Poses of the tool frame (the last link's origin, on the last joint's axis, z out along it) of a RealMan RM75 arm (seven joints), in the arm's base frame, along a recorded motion.
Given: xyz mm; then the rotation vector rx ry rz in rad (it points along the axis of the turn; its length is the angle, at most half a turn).
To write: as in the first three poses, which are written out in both.
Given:
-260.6, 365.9, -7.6, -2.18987, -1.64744, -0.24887
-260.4, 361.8, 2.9, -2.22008, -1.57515, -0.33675
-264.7, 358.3, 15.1, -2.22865, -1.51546, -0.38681
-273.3, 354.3, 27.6, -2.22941, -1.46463, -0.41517
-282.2, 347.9, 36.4, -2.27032, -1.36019, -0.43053
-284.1, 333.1, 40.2, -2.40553, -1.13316, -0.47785
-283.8, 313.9, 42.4, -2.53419, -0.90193, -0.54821
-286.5, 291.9, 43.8, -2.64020, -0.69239, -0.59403
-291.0, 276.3, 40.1, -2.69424, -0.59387, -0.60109
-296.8, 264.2, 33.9, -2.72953, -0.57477, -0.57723
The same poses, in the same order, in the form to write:
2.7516, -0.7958, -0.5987, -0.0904, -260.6, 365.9, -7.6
2.7429, -0.8094, -0.5743, -0.1228, -260.4, 361.8, 2.9
2.7227, -0.8185, -0.5566, -0.1421, -264.7, 358.3, 15.1
2.6996, -0.8258, -0.5425, -0.1538, -273.3, 354.3, 27.6
2.6814, -0.8467, -0.5073, -0.1606, -282.2, 347.9, 36.4
2.7017, -0.8904, -0.4194, -0.1769, -284.1, 333.1, 40.2
2.7452, -0.9231, -0.3285, -0.1997, -283.8, 313.9, 42.4
2.7934, -0.9452, -0.2479, -0.2127, -286.5, 291.9, 43.8
2.8236, -0.9542, -0.2103, -0.2129, -291.0, 276.3, 40.1
2.8485, -0.9582, -0.2018, -0.2026, -296.8, 264.2, 33.9

